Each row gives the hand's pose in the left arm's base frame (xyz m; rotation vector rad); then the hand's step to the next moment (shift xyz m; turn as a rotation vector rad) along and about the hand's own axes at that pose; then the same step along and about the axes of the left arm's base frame.
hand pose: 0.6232 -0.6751 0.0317 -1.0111 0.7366 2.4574
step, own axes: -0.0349 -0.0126 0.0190 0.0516 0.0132 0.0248
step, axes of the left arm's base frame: 0.0198 0.0162 0.0329 -0.0545 0.0119 -0.0185
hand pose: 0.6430 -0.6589 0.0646 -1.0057 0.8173 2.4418
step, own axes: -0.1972 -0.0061 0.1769 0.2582 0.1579 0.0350
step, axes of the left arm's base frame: 0.0458 0.0943 0.2434 -0.2761 -0.0674 -0.1097
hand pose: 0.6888 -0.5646 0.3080 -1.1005 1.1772 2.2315
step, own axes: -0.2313 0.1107 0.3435 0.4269 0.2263 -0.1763
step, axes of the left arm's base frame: -0.0863 0.2230 0.3558 -0.3263 -0.2834 -0.2789
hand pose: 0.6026 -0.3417 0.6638 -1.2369 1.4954 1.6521
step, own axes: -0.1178 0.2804 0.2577 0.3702 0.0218 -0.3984
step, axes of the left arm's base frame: -0.2645 0.2119 0.2098 -0.0681 -0.4483 -0.3010
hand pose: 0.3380 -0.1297 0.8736 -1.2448 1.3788 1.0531
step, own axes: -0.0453 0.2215 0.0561 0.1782 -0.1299 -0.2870
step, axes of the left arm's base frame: -0.2138 0.0856 0.0348 0.0969 -0.3240 -0.1290
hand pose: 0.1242 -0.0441 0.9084 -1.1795 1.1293 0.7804
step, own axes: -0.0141 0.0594 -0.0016 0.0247 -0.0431 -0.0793
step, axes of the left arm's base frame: -0.0592 0.0142 -0.0044 0.0263 -0.0892 -0.0101
